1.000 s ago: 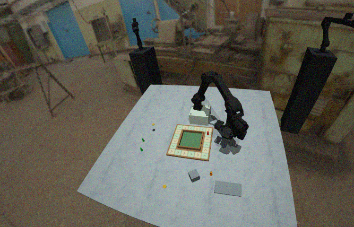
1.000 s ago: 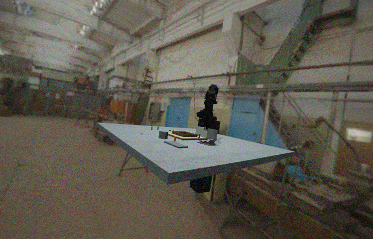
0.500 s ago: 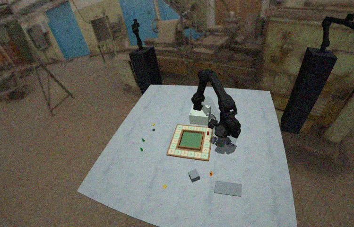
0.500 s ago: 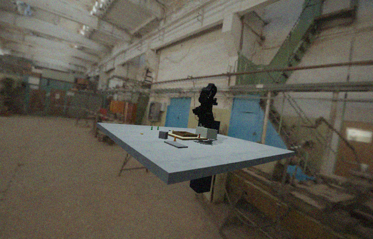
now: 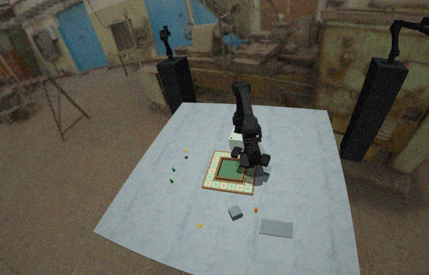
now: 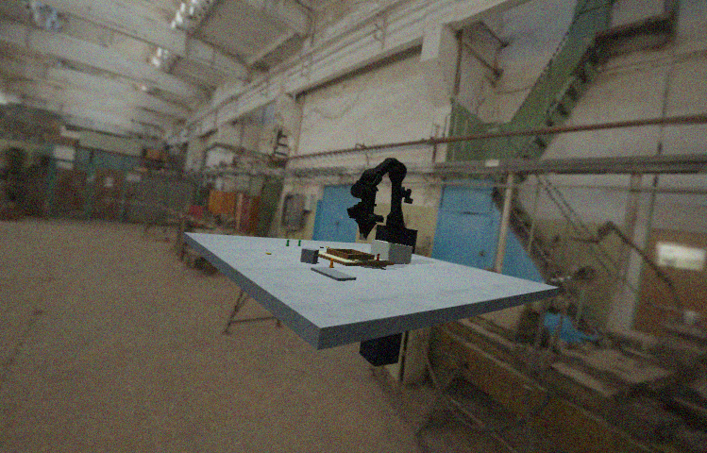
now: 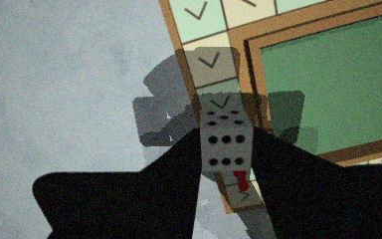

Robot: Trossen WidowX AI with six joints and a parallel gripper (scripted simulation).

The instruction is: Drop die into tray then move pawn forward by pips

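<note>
Now: gripper tip 110 mm past the red pawn, 30 mm to the left of it and 80 mm above it. From my gripper tip the other things lie so: green dice tray: 20 mm behind, 120 mm to the right, 110 mm below; orange pawn: 180 mm ahead, 90 mm to the left, 100 mm below; white die: right at my gripper tip.
</note>
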